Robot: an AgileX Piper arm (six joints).
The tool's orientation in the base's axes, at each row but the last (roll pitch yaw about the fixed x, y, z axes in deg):
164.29 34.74 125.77
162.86 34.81 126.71
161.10 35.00 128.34
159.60 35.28 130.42
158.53 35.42 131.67
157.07 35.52 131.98
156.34 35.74 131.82
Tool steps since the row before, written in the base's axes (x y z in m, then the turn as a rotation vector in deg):
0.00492 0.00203 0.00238 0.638 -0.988 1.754
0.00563 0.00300 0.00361 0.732 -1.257 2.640
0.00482 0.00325 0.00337 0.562 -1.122 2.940
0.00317 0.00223 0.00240 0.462 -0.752 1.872
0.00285 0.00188 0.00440 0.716 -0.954 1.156
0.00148 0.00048 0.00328 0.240 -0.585 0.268
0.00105 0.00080 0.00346 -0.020 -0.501 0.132
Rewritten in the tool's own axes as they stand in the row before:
-0.00237 0.00533 0.00019 -1.965 0.151 -0.759
-0.00285 0.00674 -0.00045 -2.694 0.238 -1.331
-0.00229 0.00630 -0.00049 -2.693 0.310 -1.694
-0.00168 0.00423 -0.00030 -1.793 0.230 -1.008
-0.00295 0.00435 -0.00184 -1.639 0.000 -0.272
-0.00242 0.00221 -0.00157 -0.640 -0.246 0.035
-0.00211 0.00231 -0.00199 -0.369 -0.361 -0.046

